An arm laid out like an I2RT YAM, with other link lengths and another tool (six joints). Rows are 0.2 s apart.
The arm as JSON. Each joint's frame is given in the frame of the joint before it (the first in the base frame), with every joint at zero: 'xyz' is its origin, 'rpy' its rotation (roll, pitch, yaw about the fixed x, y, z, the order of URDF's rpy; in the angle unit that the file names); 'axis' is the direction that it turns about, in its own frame. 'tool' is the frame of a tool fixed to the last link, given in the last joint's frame.
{
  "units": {
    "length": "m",
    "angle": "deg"
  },
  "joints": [
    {
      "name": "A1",
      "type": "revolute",
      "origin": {
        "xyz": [
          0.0,
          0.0,
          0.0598
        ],
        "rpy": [
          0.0,
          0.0,
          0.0
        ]
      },
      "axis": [
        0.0,
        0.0,
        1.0
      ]
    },
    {
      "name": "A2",
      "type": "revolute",
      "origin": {
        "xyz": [
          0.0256,
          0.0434,
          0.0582
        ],
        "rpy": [
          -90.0,
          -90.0,
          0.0
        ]
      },
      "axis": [
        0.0,
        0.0,
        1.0
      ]
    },
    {
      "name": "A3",
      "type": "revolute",
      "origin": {
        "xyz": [
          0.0,
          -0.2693,
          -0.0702
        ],
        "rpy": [
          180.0,
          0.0,
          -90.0
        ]
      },
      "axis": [
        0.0,
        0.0,
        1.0
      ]
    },
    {
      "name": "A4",
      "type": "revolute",
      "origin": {
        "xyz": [
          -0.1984,
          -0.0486,
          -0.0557
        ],
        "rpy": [
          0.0,
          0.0,
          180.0
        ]
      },
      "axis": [
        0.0,
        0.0,
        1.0
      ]
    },
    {
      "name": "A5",
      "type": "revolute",
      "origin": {
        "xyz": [
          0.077,
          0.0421,
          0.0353
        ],
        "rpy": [
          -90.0,
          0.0,
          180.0
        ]
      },
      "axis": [
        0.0,
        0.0,
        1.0
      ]
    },
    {
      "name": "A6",
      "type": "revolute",
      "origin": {
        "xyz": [
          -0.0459,
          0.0,
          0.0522
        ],
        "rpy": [
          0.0,
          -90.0,
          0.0
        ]
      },
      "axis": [
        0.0,
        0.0,
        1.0
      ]
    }
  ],
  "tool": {
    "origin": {
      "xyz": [
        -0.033,
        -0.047,
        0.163
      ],
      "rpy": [
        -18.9,
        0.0,
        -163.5
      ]
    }
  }
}
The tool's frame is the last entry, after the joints.
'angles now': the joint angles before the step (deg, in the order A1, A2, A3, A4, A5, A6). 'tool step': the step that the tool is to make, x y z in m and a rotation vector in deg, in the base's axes. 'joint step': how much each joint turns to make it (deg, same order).
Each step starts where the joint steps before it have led.
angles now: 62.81 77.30 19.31 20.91 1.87 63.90
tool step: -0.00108 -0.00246 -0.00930 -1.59 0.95 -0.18
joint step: 0.00 1.88 0.09 -0.06 0.07 0.20
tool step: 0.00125 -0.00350 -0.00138 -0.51 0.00 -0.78
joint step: -0.05 0.00 -0.03 -0.44 0.71 0.28
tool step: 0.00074 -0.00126 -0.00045 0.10 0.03 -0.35
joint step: -0.19 0.00 -0.25 0.32 0.08 0.16
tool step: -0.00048 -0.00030 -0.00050 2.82 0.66 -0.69
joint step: -1.03 -0.22 -2.69 4.61 -1.44 1.29
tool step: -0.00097 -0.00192 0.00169 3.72 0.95 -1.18
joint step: -1.33 -0.99 -3.23 5.02 -1.67 2.05
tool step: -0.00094 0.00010 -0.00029 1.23 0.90 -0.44
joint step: -0.53 -0.06 -0.71 1.28 -0.86 1.10
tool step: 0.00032 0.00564 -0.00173 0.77 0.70 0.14
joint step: -0.11 1.97 0.13 2.17 -0.76 0.69
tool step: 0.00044 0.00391 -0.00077 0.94 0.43 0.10
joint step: -0.28 1.40 -0.31 2.32 -0.78 0.50
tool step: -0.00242 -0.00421 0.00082 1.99 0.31 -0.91
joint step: -0.25 -0.81 -2.73 3.54 -0.12 1.44
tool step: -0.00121 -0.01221 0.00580 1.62 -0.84 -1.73
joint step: -0.23 -4.35 -2.93 0.43 1.24 0.86
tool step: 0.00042 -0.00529 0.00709 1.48 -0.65 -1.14
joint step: -0.11 -3.46 -0.97 -0.87 0.80 0.68
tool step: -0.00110 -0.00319 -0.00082 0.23 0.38 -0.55
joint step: -0.04 -0.87 -0.52 -0.34 0.24 0.63
